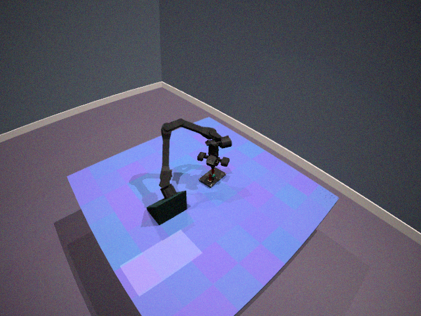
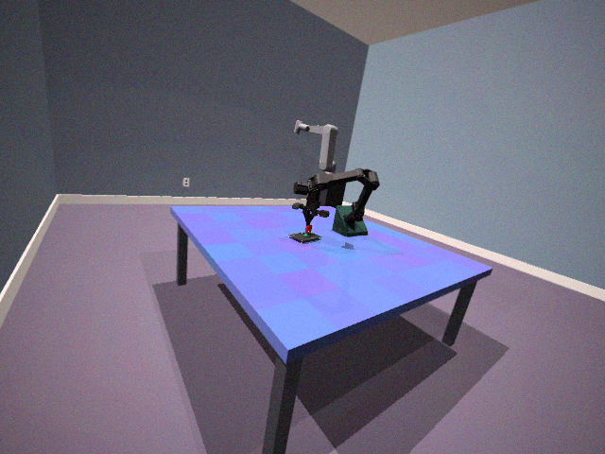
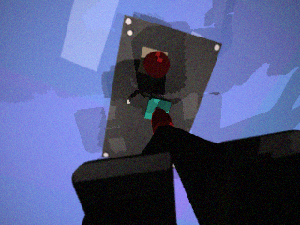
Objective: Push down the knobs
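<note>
Right now my gripper tip is 2 cm above the red knob.
</note>
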